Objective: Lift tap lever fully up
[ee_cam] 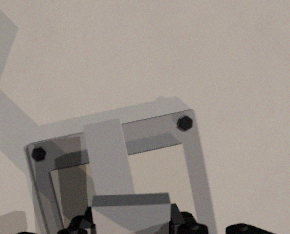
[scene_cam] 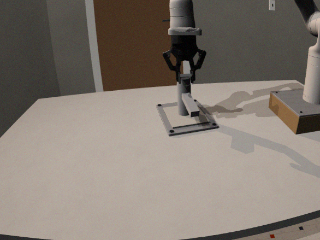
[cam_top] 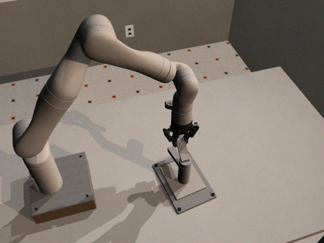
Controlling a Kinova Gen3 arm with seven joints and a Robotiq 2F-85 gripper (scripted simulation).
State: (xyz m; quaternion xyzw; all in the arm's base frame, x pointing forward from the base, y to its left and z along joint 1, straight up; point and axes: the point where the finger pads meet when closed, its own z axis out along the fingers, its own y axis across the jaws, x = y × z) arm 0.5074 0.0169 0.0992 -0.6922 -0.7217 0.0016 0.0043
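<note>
Right now my hand is 30 mm to the left of the flat lever. From my hand the other things lie so: grey tap 60 mm below, 50 mm to the right; then plate frame 160 mm below, 70 mm to the right.
</note>
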